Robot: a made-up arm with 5 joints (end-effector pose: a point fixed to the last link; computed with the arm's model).
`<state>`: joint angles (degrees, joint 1 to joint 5).
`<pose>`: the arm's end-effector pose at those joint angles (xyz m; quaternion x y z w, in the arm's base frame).
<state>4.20 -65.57 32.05 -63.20 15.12</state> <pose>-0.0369 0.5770 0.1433 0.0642 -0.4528 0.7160 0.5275</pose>
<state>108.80 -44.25 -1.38 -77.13 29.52</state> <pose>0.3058 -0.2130 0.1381 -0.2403 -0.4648 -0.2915 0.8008</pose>
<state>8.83 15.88 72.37 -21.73 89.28</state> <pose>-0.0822 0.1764 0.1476 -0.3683 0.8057 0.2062 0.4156</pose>
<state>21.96 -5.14 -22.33 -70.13 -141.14</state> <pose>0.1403 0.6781 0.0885 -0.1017 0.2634 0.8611 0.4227</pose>
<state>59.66 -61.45 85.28 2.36 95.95</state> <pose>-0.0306 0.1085 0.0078 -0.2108 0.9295 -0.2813 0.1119</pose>
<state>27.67 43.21 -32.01 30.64 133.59</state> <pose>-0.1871 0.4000 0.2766 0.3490 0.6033 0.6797 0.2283</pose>
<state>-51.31 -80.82 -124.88 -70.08 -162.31</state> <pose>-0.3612 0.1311 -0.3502 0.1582 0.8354 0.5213 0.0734</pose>
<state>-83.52 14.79 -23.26 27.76 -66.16</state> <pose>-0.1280 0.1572 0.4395 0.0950 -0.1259 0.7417 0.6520</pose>
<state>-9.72 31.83 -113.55 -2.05 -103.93</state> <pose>-0.1824 0.4888 0.1326 0.3869 0.6063 0.6170 0.3195</pose>
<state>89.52 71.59 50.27 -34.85 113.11</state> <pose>0.0821 0.0631 0.2122 0.0511 0.6049 0.0610 0.7923</pose>
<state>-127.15 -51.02 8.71 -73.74 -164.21</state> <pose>-0.3415 -0.1254 -0.2865 0.7668 0.2713 -0.2620 0.5194</pose>
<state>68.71 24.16 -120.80 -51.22 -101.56</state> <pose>0.5215 0.3476 0.1495 0.7717 -0.0536 0.3186 0.5478</pose>
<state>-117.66 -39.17 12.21 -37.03 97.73</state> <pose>-0.1203 -0.0435 0.0875 0.9785 -0.1187 0.1247 0.1135</pose>
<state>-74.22 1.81 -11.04 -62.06 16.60</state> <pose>-0.1889 0.2337 0.4434 0.7549 -0.2371 0.5119 0.3345</pose>
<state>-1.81 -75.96 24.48 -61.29 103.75</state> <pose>0.0131 0.2117 0.0206 0.4661 -0.7129 0.2264 0.4725</pose>
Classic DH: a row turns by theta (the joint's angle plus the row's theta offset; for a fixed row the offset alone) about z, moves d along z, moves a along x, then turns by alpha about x. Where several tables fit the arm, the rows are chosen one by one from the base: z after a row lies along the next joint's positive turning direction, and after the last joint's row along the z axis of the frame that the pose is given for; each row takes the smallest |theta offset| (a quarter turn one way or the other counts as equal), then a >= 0, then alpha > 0; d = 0 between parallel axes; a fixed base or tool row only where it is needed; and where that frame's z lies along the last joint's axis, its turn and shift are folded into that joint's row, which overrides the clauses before.
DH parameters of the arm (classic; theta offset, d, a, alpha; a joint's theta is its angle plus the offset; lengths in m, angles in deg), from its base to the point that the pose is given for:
base (fixed): 58.99 0.6171 0.0395 -173.11
joint 1: -31.2 0.5 0.0737 -95.9
joint 2: 86.44 -0.0909 0.0842 -90
joint 3: 90 -0.3224 0.0371 -90
joint 4: -36.07 -0.115 0.0273 73.82
joint 5: -78.53 0.2214 0.2459 -124.44
tool (fixed): 19.74 0.0843 0 0

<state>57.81 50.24 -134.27 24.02 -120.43</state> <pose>0.1128 0.4009 0.1832 0.6319 0.5022 0.4622 0.3672</pose>
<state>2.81 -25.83 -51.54 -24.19 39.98</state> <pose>0.0132 0.2151 0.2908 -0.0235 -0.5454 -0.0954 0.8324</pose>
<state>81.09 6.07 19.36 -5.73 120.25</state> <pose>0.1482 0.2219 0.0268 0.2774 0.8118 0.1950 0.4754</pose>
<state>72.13 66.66 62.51 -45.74 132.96</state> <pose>0.1191 0.0369 0.3081 -0.1651 0.5634 0.0280 0.8090</pose>
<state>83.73 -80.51 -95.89 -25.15 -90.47</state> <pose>-0.1118 -0.0189 -0.2883 0.3222 0.6232 -0.4673 0.5380</pose>
